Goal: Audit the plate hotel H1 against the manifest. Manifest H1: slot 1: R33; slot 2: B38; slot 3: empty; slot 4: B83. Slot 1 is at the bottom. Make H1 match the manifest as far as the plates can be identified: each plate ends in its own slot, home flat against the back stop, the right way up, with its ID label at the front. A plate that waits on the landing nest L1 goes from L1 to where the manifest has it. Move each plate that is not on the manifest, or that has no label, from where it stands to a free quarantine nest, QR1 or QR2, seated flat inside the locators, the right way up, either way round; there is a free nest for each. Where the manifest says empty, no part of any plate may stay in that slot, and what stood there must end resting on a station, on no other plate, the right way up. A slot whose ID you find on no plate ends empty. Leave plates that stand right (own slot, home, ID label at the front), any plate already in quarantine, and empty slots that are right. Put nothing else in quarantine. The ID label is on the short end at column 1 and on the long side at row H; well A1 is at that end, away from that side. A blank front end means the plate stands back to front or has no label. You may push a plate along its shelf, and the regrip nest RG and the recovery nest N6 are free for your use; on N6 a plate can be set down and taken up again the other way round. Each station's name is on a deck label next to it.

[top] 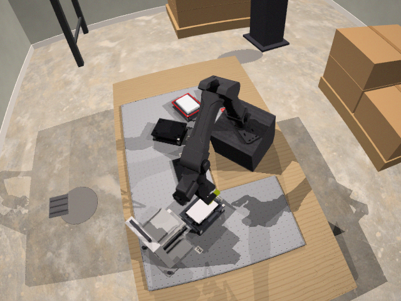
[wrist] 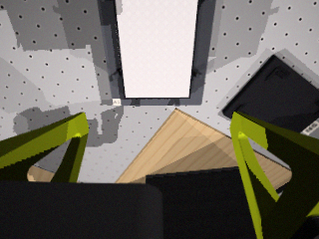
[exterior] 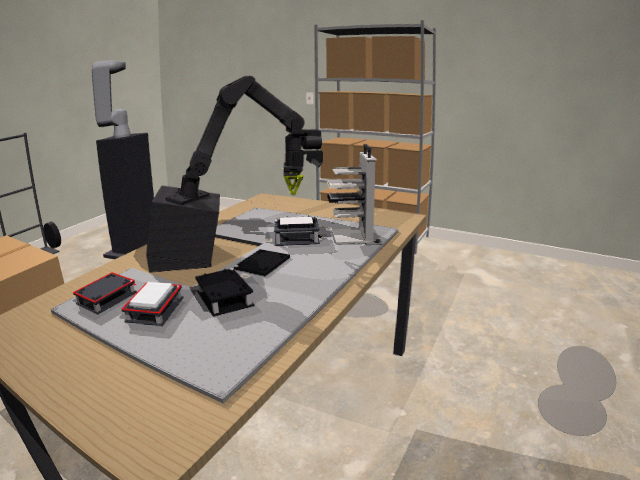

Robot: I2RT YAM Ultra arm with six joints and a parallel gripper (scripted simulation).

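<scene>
Now: the regrip nest 1 cm ahead of my hand and 14 cm below it. Round my hand: RG deck label 9 cm behind, 3 cm to the right, 19 cm below; then H1 deck label 10 cm ahead, 14 cm to the left, 19 cm below; then dark well plate 18 cm ahead, 7 cm to the left, 4 cm below.
</scene>
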